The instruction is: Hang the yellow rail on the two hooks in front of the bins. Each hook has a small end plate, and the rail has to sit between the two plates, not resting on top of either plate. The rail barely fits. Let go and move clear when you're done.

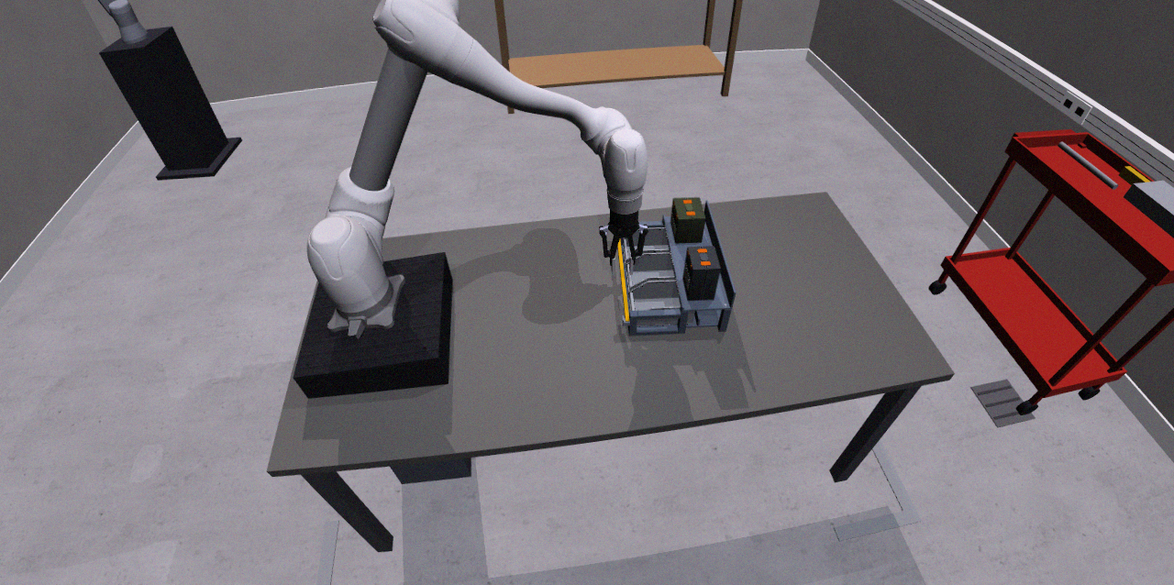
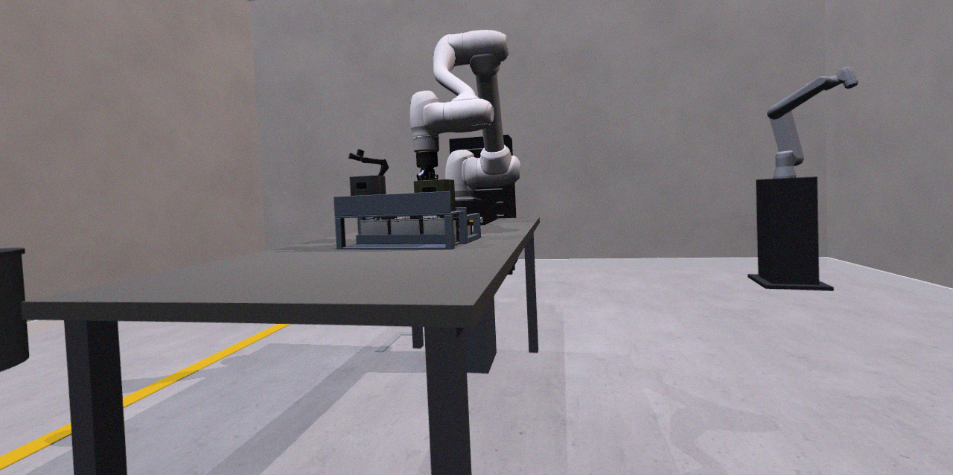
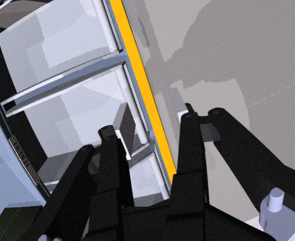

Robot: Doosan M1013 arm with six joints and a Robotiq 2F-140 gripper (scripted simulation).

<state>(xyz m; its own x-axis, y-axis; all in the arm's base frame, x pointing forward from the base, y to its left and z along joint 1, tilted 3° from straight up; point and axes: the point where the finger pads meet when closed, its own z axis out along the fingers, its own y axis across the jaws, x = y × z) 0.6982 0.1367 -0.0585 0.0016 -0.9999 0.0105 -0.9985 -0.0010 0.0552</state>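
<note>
My gripper is now 3 cm above the yellow rail. Also, from my hand: rack front bar (8 cm below, 1 cm ahead).
</note>
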